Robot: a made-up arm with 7 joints. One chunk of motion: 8 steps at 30 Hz.
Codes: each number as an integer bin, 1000 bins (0 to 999) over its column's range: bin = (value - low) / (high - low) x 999, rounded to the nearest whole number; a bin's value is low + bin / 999 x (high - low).
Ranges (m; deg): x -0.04..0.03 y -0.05..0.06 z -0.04..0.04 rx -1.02..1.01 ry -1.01..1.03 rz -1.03..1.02
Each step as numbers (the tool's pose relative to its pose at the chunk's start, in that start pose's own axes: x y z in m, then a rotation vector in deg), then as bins.
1 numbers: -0.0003 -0.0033 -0.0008 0.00 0.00 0.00
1 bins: 567 424 490 502 495 502
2 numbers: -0.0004 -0.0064 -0.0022 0.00 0.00 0.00
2 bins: 565 396 472 502 495 502
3 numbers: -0.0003 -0.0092 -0.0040 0.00 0.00 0.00
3 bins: 567 371 450 502 495 502
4 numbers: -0.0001 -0.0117 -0.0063 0.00 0.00 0.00
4 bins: 569 348 421 502 495 502
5 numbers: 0.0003 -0.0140 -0.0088 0.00 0.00 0.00
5 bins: 575 327 390 502 495 502
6 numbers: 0.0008 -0.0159 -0.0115 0.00 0.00 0.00
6 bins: 582 310 356 502 495 502
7 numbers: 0.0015 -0.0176 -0.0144 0.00 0.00 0.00
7 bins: 592 294 320 502 495 502
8 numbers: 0.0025 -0.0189 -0.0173 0.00 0.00 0.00
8 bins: 607 282 283 502 495 502
